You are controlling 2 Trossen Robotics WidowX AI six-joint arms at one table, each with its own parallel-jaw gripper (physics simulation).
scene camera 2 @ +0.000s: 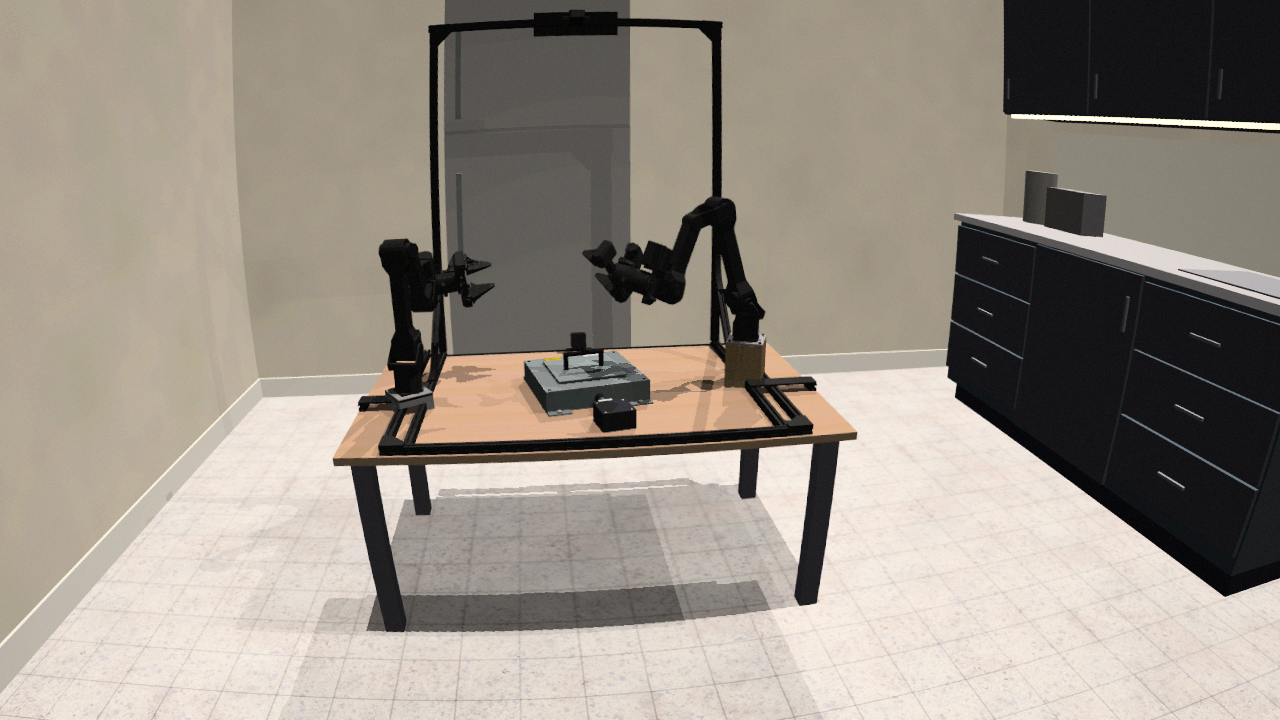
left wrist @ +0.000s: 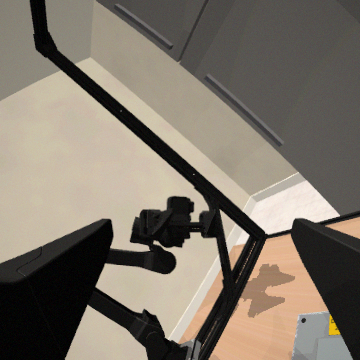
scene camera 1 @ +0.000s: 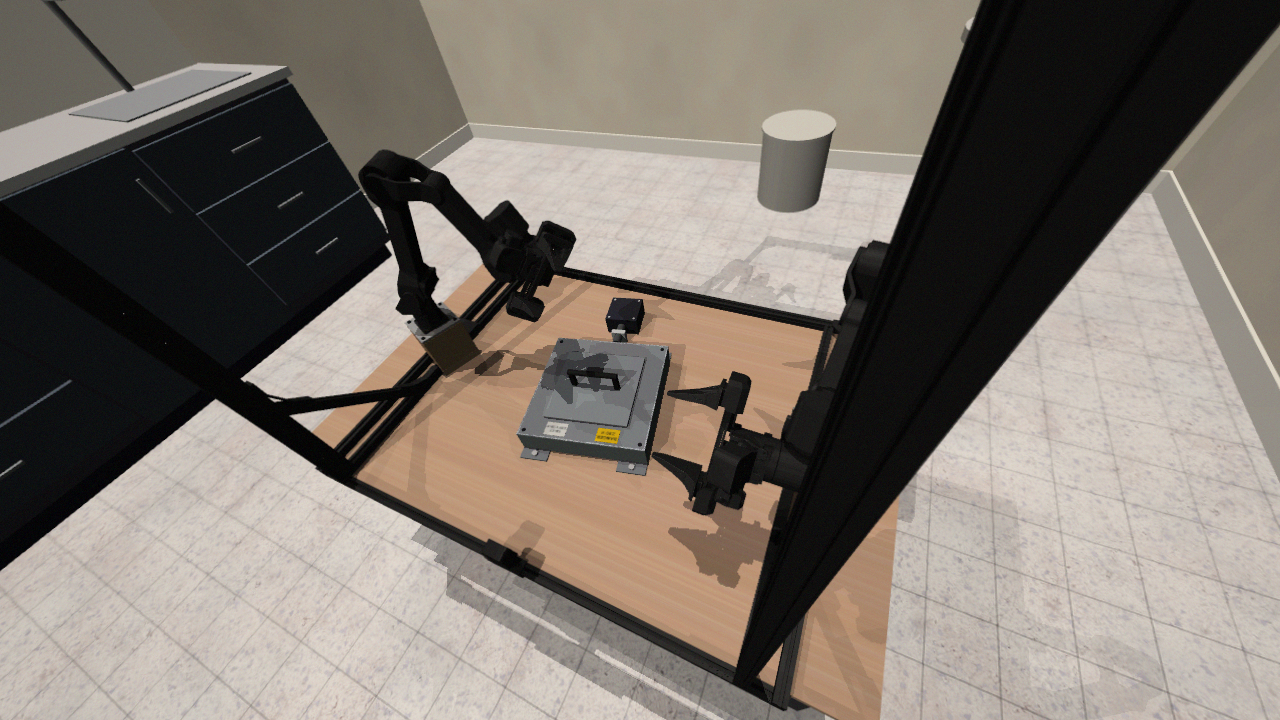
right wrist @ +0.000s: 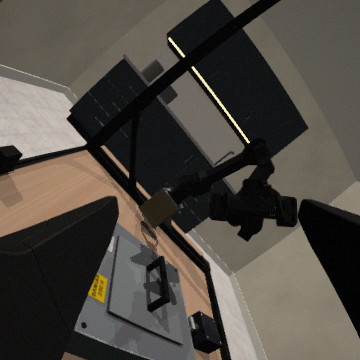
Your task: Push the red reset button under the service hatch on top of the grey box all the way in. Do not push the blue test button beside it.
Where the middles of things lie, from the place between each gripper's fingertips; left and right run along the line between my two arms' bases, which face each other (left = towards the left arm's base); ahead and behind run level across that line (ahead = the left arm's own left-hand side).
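The grey box (scene camera 1: 631, 445) is 8 cm ahead of my left hand and 3 cm to the right of it, and it sits 30 cm below that hand.
From my right hand, I find the grey box 24 cm ahead and 22 cm to the left, with the box 26 cm below that hand.
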